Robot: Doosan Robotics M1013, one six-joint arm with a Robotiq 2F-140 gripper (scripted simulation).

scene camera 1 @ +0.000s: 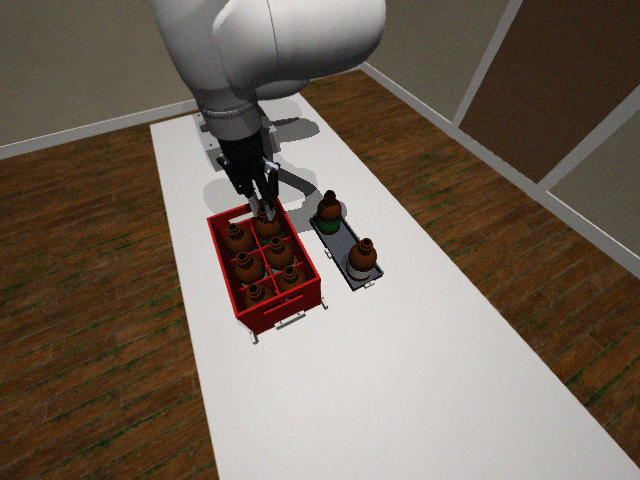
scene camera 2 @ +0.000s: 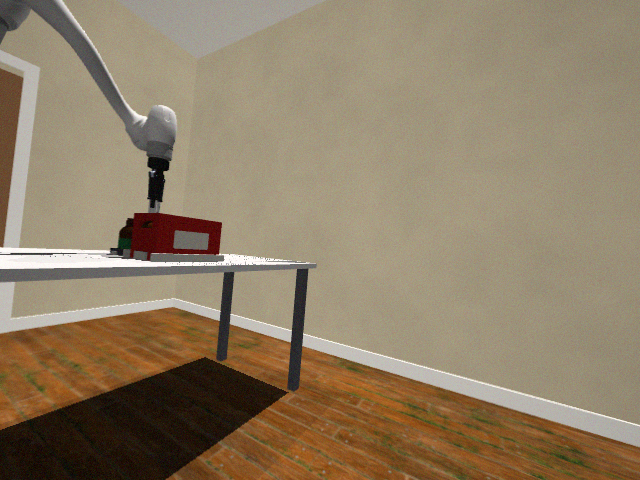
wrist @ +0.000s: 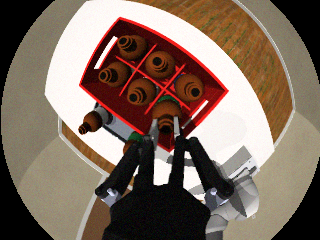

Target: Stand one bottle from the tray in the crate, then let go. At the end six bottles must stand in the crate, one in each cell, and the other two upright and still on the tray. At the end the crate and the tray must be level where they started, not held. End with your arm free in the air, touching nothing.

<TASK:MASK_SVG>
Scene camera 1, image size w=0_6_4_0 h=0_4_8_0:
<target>dark tray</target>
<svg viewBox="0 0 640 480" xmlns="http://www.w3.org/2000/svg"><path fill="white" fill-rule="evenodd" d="M310 218L310 224L325 248L329 250L333 261L353 292L383 276L384 272L376 262L368 279L356 281L349 277L346 271L349 252L355 244L360 243L360 239L342 215L339 230L330 235L324 234L318 229L317 215Z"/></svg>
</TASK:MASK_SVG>
